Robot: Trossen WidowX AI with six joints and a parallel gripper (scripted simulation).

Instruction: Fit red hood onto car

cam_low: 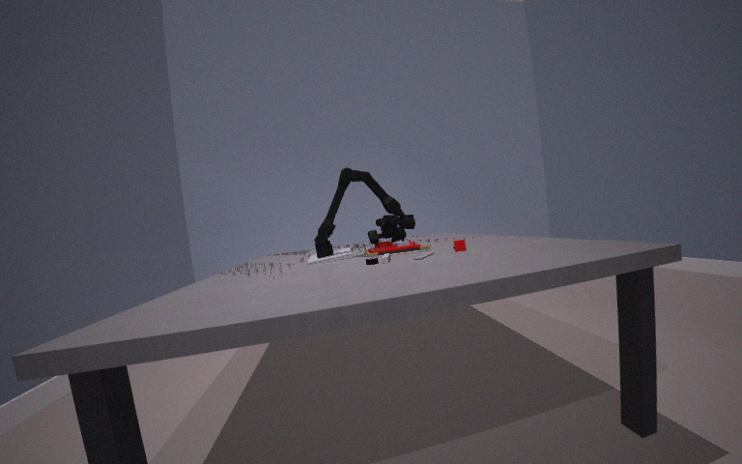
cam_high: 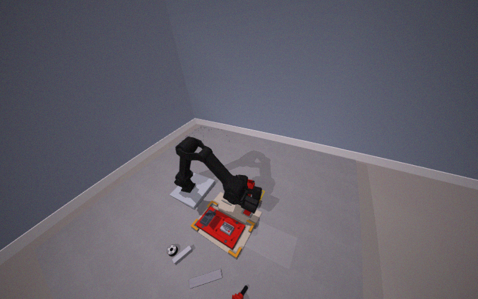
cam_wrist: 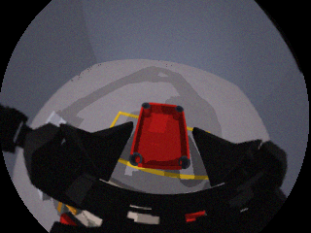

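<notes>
My gripper tip is 1 cm above the red hood. Round my gripper tip: wheel 21 cm behind, 40 cm to the right, 1 cm below; then grey engine block 2 cm behind, 25 cm to the right.
</notes>
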